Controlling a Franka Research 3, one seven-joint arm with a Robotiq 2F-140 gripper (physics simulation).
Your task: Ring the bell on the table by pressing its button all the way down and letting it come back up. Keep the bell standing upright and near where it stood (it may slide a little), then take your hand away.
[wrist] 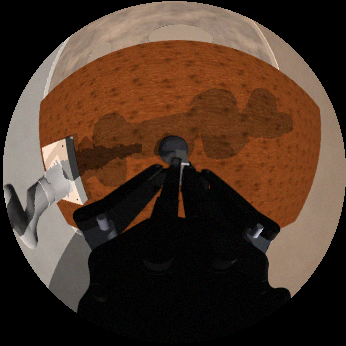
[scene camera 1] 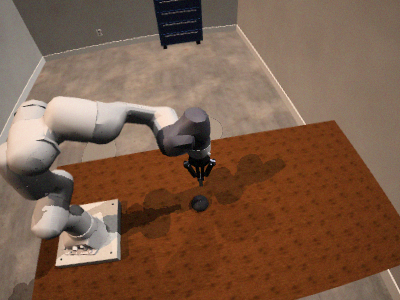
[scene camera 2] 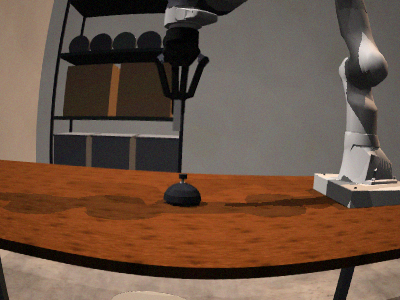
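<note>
The dark domed bell point(scene camera 1: 199, 203) point(scene camera 2: 183, 195) point(wrist: 171, 145) stands upright on the brown wooden table point(scene camera 1: 300, 210) point(scene camera 2: 200, 245) point(wrist: 150, 80). Its small black button point(scene camera 2: 183, 176) stands up on a short stem above the dome. My gripper point(scene camera 1: 201, 184) point(scene camera 2: 177, 128) point(wrist: 179, 157) points down with its fingers shut together and nothing between them. In the second scene view the fingertips are above the button, with a clear gap between. In the wrist view the fingertips overlap the near edge of the bell and hide part of it; the button cannot be made out there.
The arm's white base plate point(scene camera 1: 112, 245) point(scene camera 2: 370, 199) point(wrist: 76, 172) is on the table to one side of the bell. A black shelf rack point(scene camera 2: 100, 58) with boxes stands behind the table. A blue drawer cabinet point(scene camera 1: 180, 22) stands far back on the floor. Arm shadows lie around the bell.
</note>
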